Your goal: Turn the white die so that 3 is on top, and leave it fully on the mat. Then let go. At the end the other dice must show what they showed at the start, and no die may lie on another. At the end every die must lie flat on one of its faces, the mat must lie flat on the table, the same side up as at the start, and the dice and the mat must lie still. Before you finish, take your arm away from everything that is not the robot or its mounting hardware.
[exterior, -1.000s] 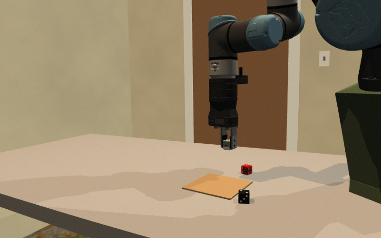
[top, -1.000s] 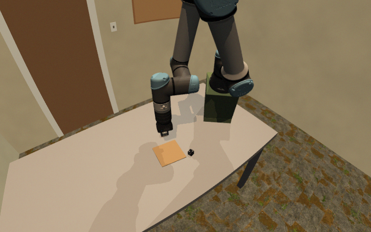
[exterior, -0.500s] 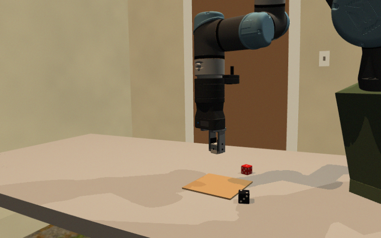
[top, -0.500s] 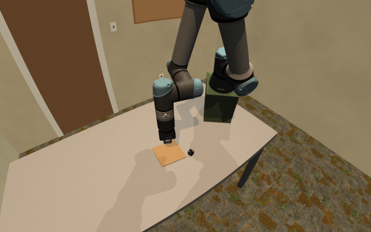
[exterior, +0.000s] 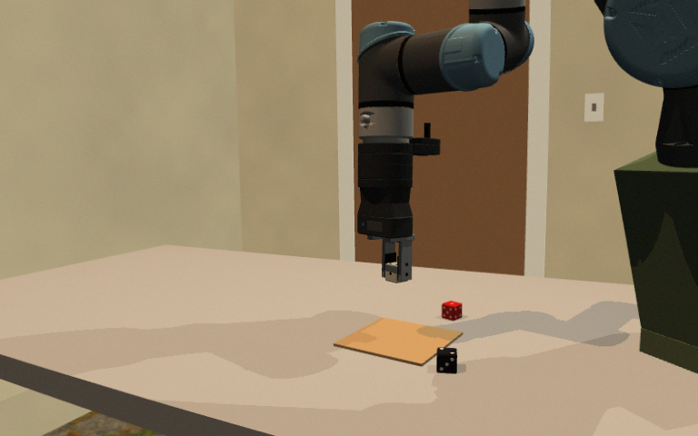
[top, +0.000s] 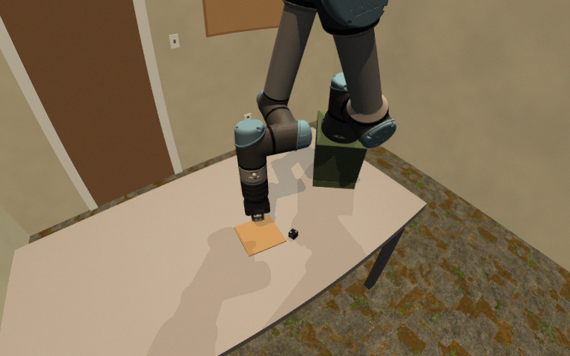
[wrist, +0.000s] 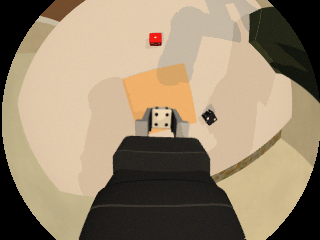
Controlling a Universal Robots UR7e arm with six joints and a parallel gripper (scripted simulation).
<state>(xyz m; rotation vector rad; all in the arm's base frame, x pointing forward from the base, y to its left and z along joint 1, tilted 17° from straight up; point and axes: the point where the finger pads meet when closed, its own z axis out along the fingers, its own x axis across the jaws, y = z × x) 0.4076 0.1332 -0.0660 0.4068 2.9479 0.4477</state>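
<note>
Right now the white die is 1 cm below my hand. Also, from my hand: orange mat 11 cm below, 1 cm to the right; black die 10 cm below, 10 cm behind, 5 cm to the left; red die 14 cm to the right, 10 cm below, 2 cm behind.
</note>
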